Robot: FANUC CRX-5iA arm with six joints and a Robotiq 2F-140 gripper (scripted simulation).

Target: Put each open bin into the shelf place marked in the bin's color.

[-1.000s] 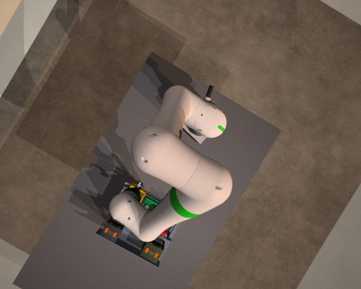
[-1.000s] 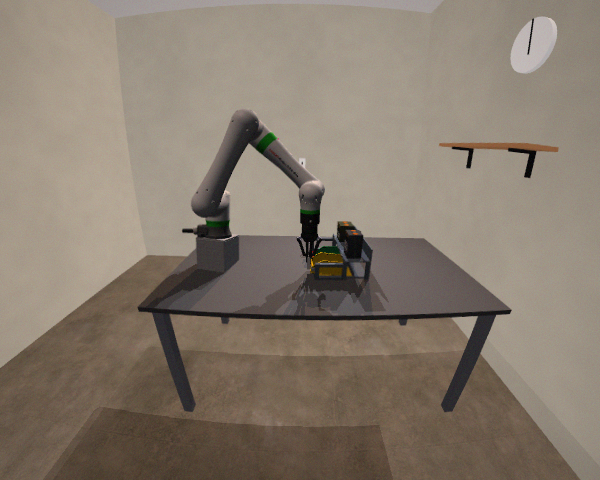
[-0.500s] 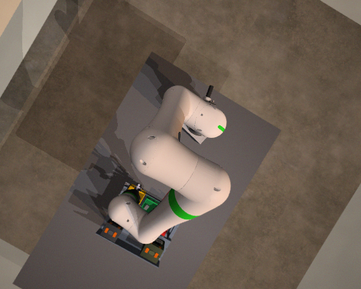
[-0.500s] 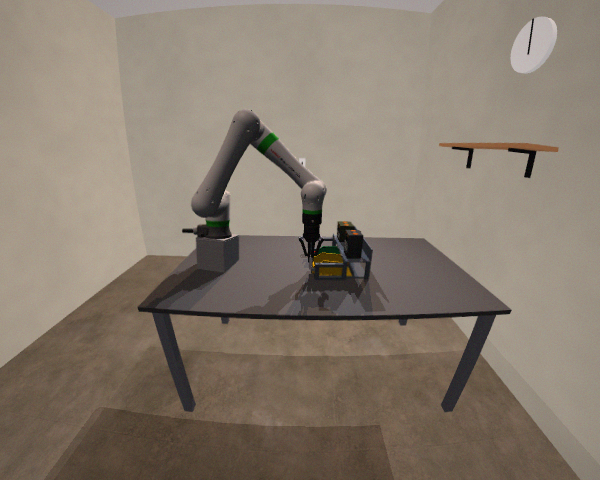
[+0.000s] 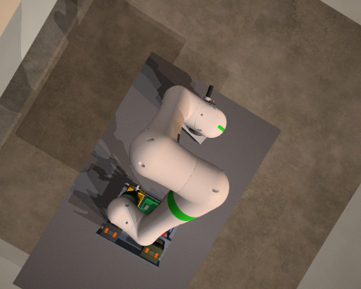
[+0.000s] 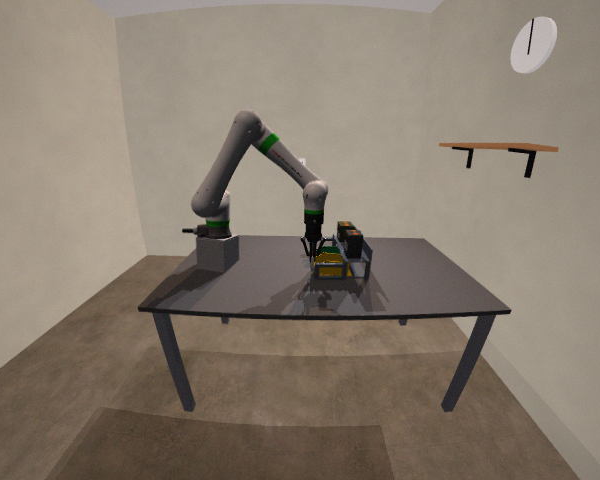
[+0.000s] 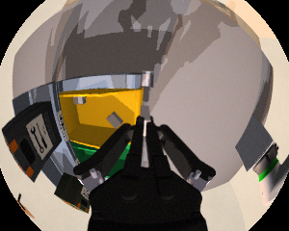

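Now: hand 90 mm short of the yellow bin, 20 mm to the left of it and 10 mm above it. Round my hand: green bin 120 mm ahead, 100 mm to the left, 20 mm below; then yellow-marked place 110 mm ahead, 50 mm below, 20 mm to the right; then red mark 200 mm to the left, 140 mm ahead, 50 mm below.
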